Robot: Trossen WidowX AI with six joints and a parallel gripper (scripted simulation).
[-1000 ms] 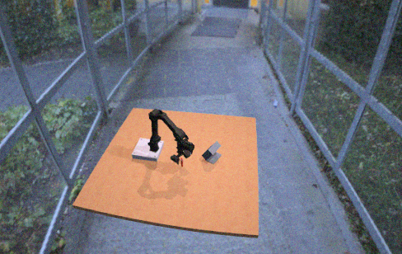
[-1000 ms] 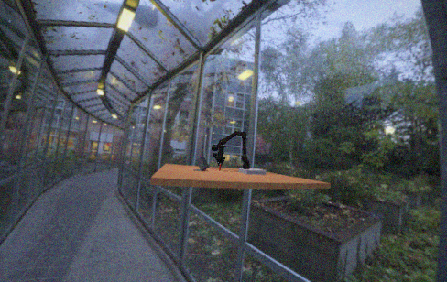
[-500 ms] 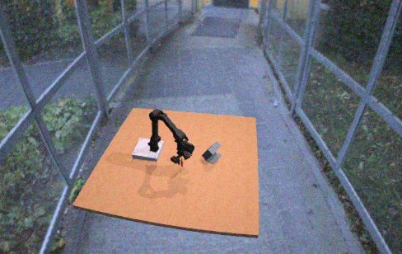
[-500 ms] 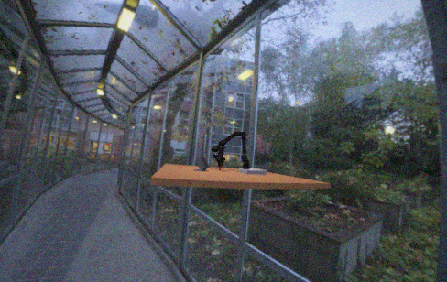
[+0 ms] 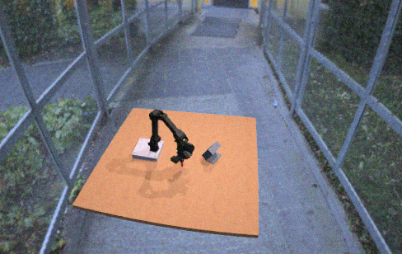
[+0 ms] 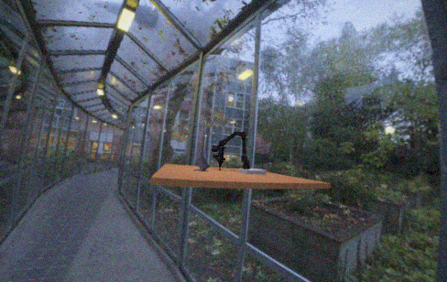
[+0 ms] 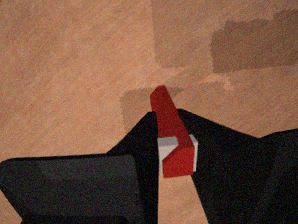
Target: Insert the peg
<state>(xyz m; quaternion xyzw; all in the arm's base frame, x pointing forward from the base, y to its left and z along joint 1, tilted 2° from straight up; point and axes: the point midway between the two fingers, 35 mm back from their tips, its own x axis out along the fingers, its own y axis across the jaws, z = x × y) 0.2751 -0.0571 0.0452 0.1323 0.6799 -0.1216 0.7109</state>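
My gripper tip is 18 cm short of the grey sloped panel, 18 cm to the right of it and 3 cm below it. Also, from my gripper tip: red peg 2 cm above.
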